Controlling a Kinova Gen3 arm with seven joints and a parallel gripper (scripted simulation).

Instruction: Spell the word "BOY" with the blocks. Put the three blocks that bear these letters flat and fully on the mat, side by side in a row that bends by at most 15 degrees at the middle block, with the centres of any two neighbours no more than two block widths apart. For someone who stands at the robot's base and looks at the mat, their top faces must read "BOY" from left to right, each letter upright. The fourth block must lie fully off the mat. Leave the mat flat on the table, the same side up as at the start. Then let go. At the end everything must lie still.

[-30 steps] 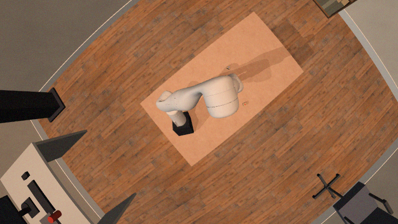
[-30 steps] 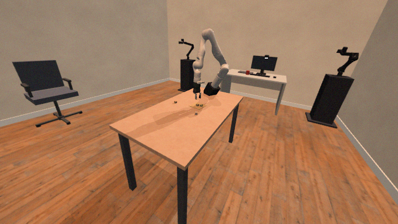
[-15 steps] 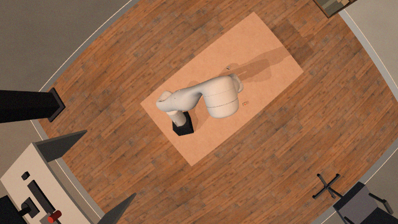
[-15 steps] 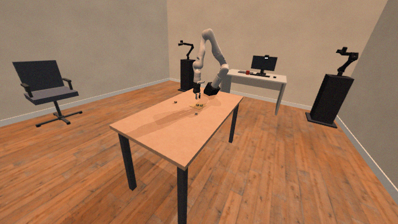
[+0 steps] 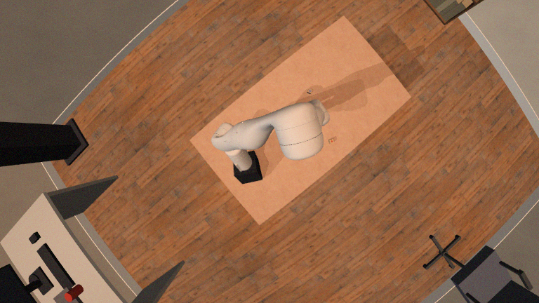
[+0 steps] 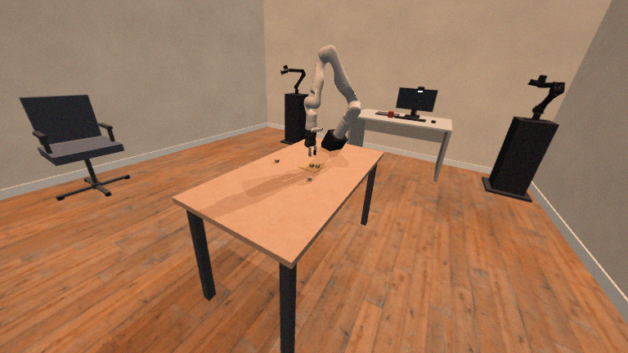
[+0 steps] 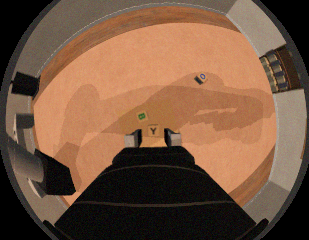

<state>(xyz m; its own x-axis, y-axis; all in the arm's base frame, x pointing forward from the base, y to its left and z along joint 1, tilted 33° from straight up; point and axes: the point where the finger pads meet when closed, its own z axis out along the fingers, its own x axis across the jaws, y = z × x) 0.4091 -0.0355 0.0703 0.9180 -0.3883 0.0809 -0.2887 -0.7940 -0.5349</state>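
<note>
The mat lies 100 mm below my hand and 10 mm behind it.
</note>
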